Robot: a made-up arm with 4 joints. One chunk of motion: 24 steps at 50 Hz.
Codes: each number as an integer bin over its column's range. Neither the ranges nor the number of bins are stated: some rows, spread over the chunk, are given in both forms.
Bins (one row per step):
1: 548 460 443 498
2: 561 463 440 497
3: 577 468 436 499
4: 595 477 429 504
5: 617 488 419 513
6: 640 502 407 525
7: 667 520 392 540
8: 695 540 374 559
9: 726 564 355 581
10: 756 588 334 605
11: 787 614 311 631
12: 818 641 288 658
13: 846 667 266 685
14: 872 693 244 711
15: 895 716 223 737
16: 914 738 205 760
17: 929 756 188 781
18: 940 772 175 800
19: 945 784 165 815
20: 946 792 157 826
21: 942 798 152 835
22: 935 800 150 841
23: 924 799 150 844
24: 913 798 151 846
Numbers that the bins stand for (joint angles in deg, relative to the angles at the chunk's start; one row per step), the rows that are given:
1: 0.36 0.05 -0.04 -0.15
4: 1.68 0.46 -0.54 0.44
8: 4.48 1.97 -2.52 5.84
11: 7.06 3.75 -4.79 12.90
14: 9.44 5.65 -7.21 20.75
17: 11.04 7.16 -9.23 27.61
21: 11.40 8.17 -10.52 32.91
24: 10.59 8.17 -10.56 33.99
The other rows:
2: 0.72 0.12 -0.14 -0.25
3: 1.17 0.24 -0.29 -0.05
5: 2.29 0.72 -0.90 1.32
6: 2.94 1.06 -1.33 2.50
7: 3.69 1.49 -1.87 3.97
9: 5.35 2.55 -3.21 7.99
10: 6.19 3.13 -3.96 10.35
12: 7.93 4.40 -5.62 15.55
13: 8.71 5.02 -6.41 18.20
15: 10.09 6.20 -7.96 23.30
16: 10.62 6.73 -8.61 25.55
18: 11.35 7.55 -9.69 29.48
19: 11.49 7.83 -10.05 30.95
20: 11.51 8.03 -10.34 32.03
22: 11.21 8.22 -10.59 33.50
23: 10.90 8.20 -10.59 33.79

